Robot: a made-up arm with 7 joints.
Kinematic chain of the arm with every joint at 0, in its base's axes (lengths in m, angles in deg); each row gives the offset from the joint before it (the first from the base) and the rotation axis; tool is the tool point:
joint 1: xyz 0 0 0.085 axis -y
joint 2: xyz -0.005 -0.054 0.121 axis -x
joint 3: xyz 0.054 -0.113 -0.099 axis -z
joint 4: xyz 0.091 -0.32 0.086 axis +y
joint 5: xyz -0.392 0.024 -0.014 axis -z
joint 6: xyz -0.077 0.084 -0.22 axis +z
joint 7: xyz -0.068 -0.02 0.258 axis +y
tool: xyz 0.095 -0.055 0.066
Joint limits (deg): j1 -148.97..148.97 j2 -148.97..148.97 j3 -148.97..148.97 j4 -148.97..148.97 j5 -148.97..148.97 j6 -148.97..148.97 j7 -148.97..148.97
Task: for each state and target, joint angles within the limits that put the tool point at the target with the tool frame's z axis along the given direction. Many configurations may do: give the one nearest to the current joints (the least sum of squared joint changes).
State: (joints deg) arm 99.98 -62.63 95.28 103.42 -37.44 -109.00 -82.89
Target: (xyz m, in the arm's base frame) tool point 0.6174 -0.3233 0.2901 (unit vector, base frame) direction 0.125 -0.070 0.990
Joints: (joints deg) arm 120.55 -102.82 82.86 122.48 -37.59 -90.69 -62.70
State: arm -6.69 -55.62 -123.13 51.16 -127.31 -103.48 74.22
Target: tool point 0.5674 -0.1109 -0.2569 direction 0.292 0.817 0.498
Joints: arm -34.30 -46.15 -135.07 8.09 -105.97 -147.98 94.99
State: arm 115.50 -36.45 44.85 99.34 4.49 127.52 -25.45
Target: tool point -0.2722 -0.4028 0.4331 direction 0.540 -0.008 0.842
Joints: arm 117.28 -38.57 0.73 123.96 31.80 148.70 -37.22
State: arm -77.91 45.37 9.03 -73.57 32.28 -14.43 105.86
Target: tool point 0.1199 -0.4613 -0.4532 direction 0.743 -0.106 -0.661
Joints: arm -117.20 79.77 8.54 -120.55 45.03 -53.64 111.65
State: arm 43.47 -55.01 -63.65 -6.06 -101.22 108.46 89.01
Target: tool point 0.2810 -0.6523 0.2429 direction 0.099 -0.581 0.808
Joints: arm 59.69 -30.38 -64.93 10.21 -125.88 137.78 55.62
